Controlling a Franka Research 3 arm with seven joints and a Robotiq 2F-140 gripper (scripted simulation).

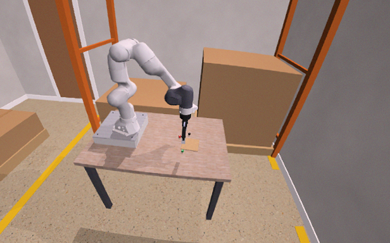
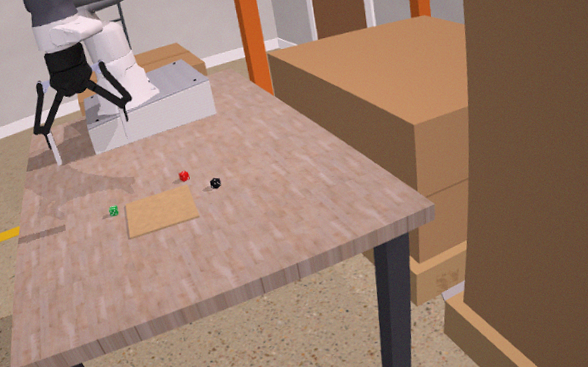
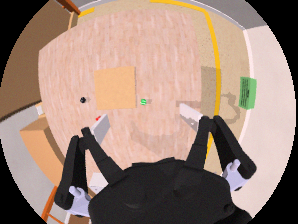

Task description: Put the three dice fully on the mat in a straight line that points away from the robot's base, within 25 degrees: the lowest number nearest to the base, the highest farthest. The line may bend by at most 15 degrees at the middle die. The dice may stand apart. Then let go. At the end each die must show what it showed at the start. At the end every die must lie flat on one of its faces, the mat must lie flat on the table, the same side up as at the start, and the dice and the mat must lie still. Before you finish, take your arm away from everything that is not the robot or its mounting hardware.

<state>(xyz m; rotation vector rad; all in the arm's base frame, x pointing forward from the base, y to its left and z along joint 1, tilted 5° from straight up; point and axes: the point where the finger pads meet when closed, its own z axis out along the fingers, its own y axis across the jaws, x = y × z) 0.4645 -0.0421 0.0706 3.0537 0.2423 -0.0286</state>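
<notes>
Now: hand 1 cm past the green die, 1 cm to the left of it and 15 cm above it. Round my hand: tan mat 4 cm ahead, 9 cm to the left, 16 cm below; red die 7 cm behind, 16 cm to the left, 15 cm below; black die 22 cm to the left, 15 cm below.
</notes>
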